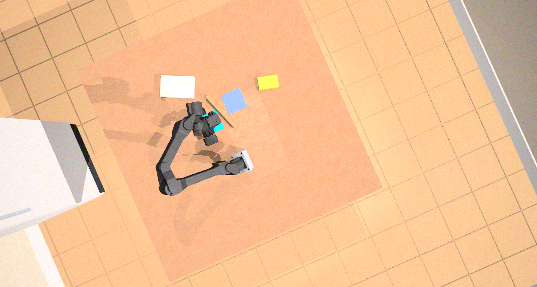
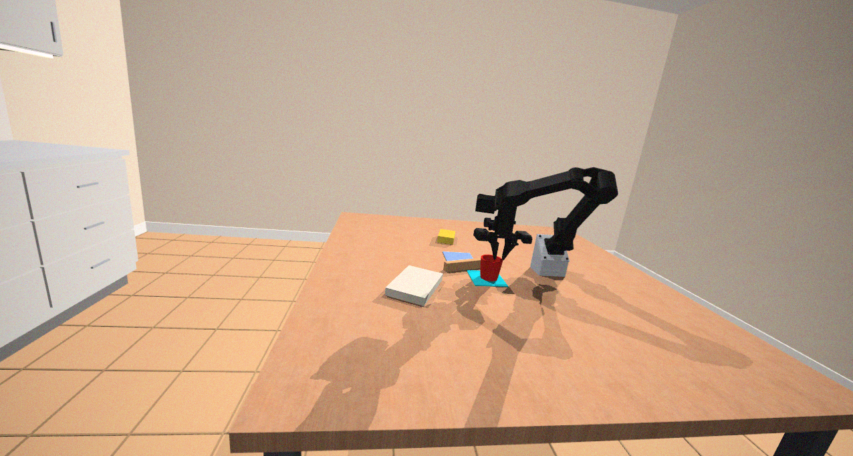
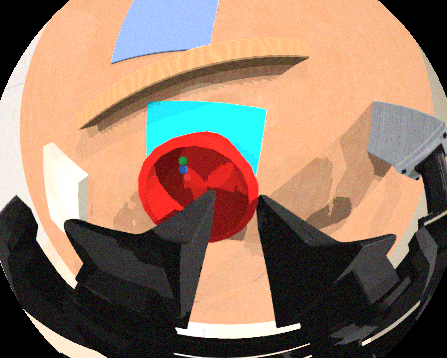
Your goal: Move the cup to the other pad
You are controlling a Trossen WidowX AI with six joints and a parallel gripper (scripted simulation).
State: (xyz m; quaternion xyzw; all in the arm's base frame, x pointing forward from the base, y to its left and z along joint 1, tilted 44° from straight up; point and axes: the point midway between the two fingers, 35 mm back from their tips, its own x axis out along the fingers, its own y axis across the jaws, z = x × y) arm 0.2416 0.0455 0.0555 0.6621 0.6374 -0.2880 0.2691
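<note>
The red cup is 30 mm below my gripper tip and 30 mm ahead of it. Also, from my gripper tip: cyan pad 80 mm below, 30 mm ahead; then pale blue pad 170 mm to the right, 80 mm below, 80 mm ahead; then wooden bar 90 mm to the right, 70 mm below, 60 mm ahead.
</note>
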